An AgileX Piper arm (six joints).
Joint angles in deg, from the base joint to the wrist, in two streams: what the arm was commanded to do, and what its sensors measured. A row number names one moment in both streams.
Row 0, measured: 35.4 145.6 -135.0 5.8 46.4 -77.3
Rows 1 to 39, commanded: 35.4 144.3 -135.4 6.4 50.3 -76.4; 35.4 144.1 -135.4 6.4 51.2 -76.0; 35.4 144.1 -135.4 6.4 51.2 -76.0; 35.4 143.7 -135.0 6.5 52.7 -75.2; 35.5 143.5 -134.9 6.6 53.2 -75.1; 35.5 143.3 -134.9 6.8 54.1 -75.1; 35.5 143.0 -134.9 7.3 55.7 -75.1; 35.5 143.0 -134.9 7.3 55.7 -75.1; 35.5 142.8 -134.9 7.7 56.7 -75.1; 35.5 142.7 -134.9 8.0 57.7 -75.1; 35.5 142.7 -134.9 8.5 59.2 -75.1; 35.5 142.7 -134.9 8.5 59.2 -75.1; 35.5 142.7 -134.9 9.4 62.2 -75.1; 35.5 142.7 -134.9 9.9 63.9 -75.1; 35.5 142.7 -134.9 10.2 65.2 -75.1; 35.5 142.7 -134.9 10.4 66.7 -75.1; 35.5 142.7 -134.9 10.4 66.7 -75.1; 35.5 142.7 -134.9 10.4 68.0 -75.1; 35.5 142.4 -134.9 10.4 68.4 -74.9; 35.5 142.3 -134.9 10.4 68.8 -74.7; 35.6 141.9 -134.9 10.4 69.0 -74.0; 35.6 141.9 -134.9 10.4 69.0 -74.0; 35.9 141.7 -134.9 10.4 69.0 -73.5; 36.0 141.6 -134.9 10.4 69.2 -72.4; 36.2 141.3 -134.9 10.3 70.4 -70.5; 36.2 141.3 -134.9 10.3 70.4 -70.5; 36.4 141.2 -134.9 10.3 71.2 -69.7; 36.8 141.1 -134.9 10.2 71.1 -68.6; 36.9 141.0 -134.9 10.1 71.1 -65.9; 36.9 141.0 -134.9 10.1 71.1 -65.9; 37.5 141.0 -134.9 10.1 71.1 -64.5; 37.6 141.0 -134.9 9.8 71.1 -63.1; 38.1 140.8 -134.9 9.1 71.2 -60.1; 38.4 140.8 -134.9 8.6 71.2 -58.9; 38.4 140.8 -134.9 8.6 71.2 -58.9; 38.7 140.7 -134.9 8.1 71.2 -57.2; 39.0 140.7 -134.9 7.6 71.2 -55.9; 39.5 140.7 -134.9 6.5 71.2 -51.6; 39.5 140.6 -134.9 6.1 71.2 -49.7
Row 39, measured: 38.9 141.5 -135.0 7.4 69.4 -55.1
